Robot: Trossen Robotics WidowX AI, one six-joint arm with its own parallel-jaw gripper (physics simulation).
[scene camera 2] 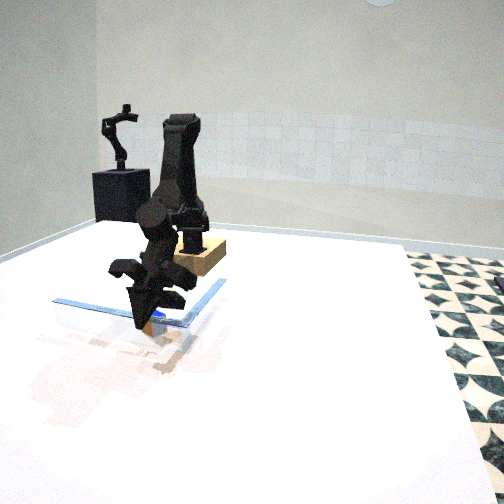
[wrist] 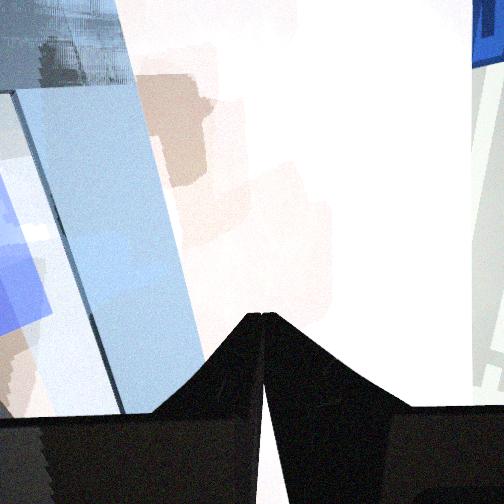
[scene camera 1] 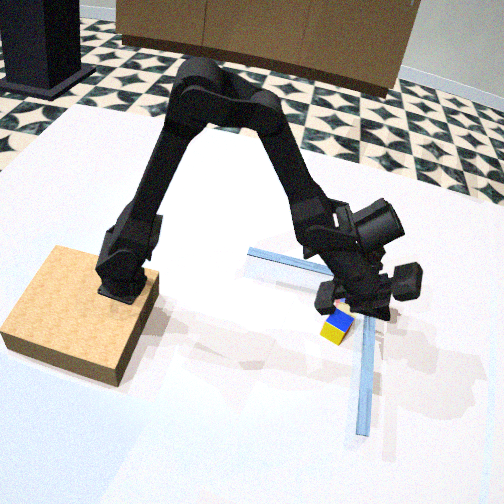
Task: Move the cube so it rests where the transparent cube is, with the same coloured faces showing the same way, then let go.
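The cube (scene camera 1: pixel 337 326) has a blue top and a yellow side and sits on the white table just inside the corner of the pale blue L-shaped guide (scene camera 1: pixel 368 372). In scene camera 2 the cube (scene camera 2: pixel 147 321) is mostly hidden under the fingers. My gripper (scene camera 1: pixel 352 298) hangs right above the cube's far edge, pointing down. In the wrist view the two fingertips (wrist: pixel 263 318) meet with nothing between them. A faint blue transparent patch (wrist: pixel 18 275) shows at the left of the wrist view beside the guide strip (wrist: pixel 110 250). A blue corner (wrist: pixel 488 35) shows at the top right.
The arm's base stands on a wooden block (scene camera 1: pixel 80 312) at the left. A second dark arm on a black pedestal (scene camera 2: pixel 120 190) stands far behind. A wooden cabinet (scene camera 1: pixel 270 35) is beyond the table. The table's right edge is near the tiled floor (scene camera 2: pixel 470 320).
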